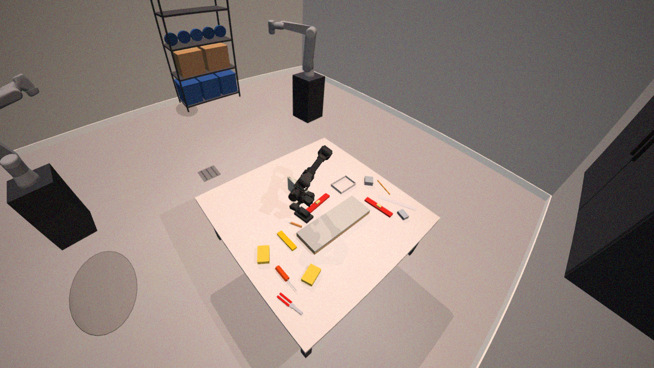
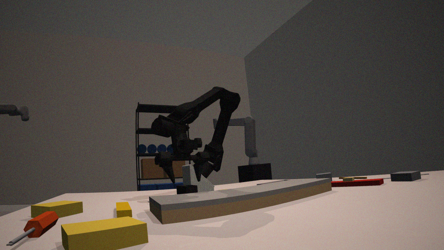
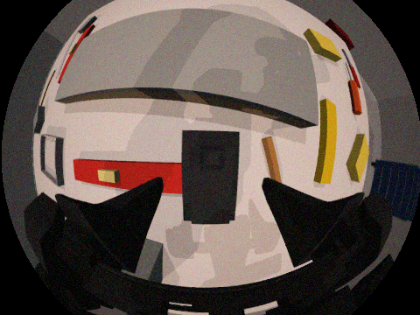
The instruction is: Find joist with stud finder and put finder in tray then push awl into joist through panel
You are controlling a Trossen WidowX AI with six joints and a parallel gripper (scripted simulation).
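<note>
Now: gripper tip 10 mm short of the stud finder and 20 mm above it. The rest, counted from my gripper tip: grey tray: 10 mm behind, 440 mm to the left, 50 mm below; then awl: 20 mm behind, 100 mm to the right, 60 mm below; then pencil: 230 mm ahead, 660 mm to the left, 60 mm below.
</note>
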